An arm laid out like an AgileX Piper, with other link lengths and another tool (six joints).
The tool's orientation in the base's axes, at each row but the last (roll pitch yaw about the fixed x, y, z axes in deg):
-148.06, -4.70, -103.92
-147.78, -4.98, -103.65
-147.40, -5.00, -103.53
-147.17, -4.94, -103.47
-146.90, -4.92, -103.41
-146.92, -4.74, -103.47
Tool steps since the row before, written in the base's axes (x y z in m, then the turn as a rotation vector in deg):
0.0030, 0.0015, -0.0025, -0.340, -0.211, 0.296
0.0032, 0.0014, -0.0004, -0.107, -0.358, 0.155
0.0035, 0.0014, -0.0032, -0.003, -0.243, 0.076
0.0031, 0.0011, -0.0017, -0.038, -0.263, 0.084
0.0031, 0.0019, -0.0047, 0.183, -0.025, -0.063
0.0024, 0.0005, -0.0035, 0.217, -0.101, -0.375
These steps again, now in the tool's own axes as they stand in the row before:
-0.0024, -0.0009, 0.0033, 0.310, 0.093, -0.378
-0.0021, -0.0022, 0.0017, 0.385, -0.049, -0.114
-0.0025, -0.0010, 0.0042, 0.243, -0.075, -0.017
-0.0019, -0.0015, 0.0028, 0.271, -0.053, -0.038
-0.0030, 0.0003, 0.0051, -0.023, -0.121, 0.152
-0.0013, 0.0000, 0.0041, 0.017, 0.010, 0.444

